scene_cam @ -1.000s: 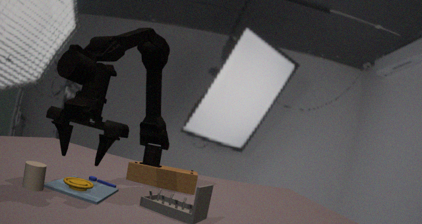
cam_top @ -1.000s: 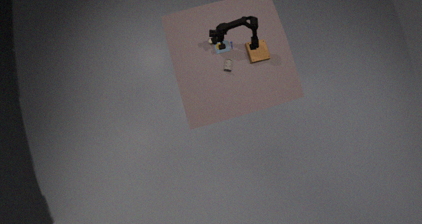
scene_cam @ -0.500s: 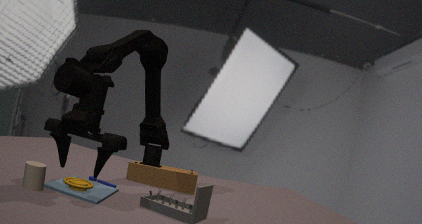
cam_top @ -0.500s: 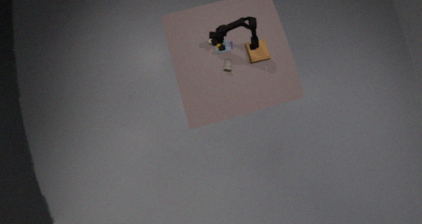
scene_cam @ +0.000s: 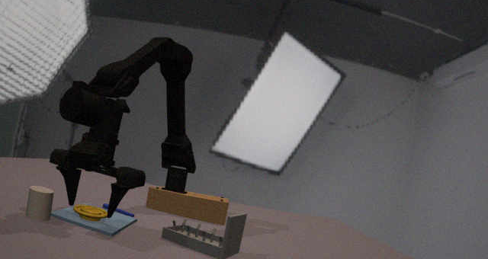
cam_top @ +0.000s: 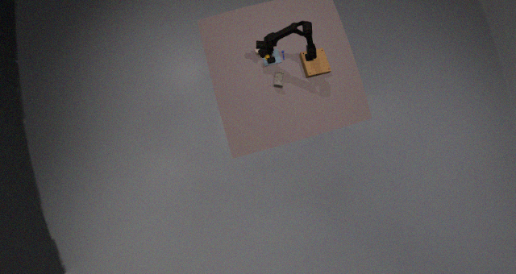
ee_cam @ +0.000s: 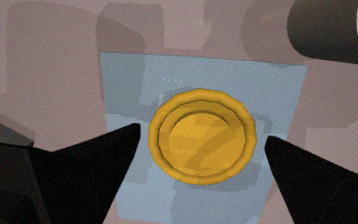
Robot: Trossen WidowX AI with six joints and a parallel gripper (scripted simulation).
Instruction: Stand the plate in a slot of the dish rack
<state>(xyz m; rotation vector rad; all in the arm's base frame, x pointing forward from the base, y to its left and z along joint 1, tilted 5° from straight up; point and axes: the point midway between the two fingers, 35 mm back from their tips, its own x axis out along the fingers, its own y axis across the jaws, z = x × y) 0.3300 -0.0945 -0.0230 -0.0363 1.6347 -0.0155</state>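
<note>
The plate is right at my gripper tip. Also, from my gripper tip: grey dish rack (21 cm to the left, 4 cm behind); then beige cylinder (8 cm ahead, 6 cm to the right, 1 cm above); then blue utensil (14 cm behind, 2 cm below).
</note>
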